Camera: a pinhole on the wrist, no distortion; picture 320 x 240 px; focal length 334.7 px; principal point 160.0 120.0 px. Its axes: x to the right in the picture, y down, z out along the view. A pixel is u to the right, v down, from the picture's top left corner.
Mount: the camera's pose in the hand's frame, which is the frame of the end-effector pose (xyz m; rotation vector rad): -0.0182 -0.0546 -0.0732 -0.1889 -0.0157 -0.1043
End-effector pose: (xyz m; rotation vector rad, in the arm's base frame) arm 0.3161 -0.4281 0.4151 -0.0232 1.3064 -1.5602
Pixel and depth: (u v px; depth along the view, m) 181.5 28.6 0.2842
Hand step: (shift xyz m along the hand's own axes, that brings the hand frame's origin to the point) -0.0098 -0.0788 0.2209
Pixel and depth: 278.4 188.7 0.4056
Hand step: 0.1309 0.0884 0.3132
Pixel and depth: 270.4 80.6 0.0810
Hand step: 0.0069 -0.0514 0.0088
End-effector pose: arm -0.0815 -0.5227 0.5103 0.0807 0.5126 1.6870
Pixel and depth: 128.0 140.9 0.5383
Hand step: -0.0690 0.0848 0.4479
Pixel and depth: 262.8 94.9 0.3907
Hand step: 0.0958 -0.0219 0.3190
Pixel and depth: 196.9 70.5 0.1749
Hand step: -0.0027 -0.0489 0.1039
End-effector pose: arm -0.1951 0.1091 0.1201 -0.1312 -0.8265 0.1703
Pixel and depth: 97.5 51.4 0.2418
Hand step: -0.0697 -0.0529 0.1724
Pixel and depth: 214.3 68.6 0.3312
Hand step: 0.0280 -0.0474 0.2629
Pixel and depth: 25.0 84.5 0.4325
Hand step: -0.1990 -0.0002 0.3557
